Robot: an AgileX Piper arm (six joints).
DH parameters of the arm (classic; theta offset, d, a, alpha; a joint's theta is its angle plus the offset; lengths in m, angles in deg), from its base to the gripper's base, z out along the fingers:
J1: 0 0.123 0 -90
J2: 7.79 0 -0.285 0
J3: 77.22 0 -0.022 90
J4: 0 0.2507 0 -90
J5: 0 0 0 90
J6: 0 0.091 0 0
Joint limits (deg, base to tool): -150..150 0..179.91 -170..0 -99.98..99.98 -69.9..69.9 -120..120
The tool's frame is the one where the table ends.
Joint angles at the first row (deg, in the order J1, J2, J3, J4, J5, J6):
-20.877, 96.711, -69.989, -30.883, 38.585, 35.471
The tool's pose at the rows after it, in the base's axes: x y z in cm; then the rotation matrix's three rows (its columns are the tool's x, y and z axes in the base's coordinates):
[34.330 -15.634 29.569], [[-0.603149 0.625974 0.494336], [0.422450 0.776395 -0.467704], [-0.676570 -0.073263 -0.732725]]
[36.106 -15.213 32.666], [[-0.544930 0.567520 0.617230], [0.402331 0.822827 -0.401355], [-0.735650 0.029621 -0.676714]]
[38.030 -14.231 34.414], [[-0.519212 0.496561 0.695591], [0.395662 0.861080 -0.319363], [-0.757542 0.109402 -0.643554]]
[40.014 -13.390 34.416], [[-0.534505 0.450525 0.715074], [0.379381 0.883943 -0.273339], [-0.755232 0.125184 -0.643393]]
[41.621 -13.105 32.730], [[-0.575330 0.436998 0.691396], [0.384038 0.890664 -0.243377], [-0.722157 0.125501 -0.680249]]
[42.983 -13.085 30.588], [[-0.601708 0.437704 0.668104], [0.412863 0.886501 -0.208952], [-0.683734 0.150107 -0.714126]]
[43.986 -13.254 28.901], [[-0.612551 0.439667 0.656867], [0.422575 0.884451 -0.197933], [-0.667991 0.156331 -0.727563]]
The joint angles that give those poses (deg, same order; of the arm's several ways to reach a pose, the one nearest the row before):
-20.877, 96.495, -78.077, -24.714, 38.599, 30.516
-20.765, 97.385, -85.143, -15.084, 36.956, 22.831
-19.659, 99.579, -91.326, -6.356, 37.073, 16.520
-18.024, 102.975, -95.982, -3.590, 38.133, 14.101
-17.132, 106.696, -98.248, -2.608, 39.456, 13.411
-16.859, 110.249, -99.405, -0.556, 39.720, 13.173
-16.769, 112.938, -100.025, 0.000, 38.759, 13.173

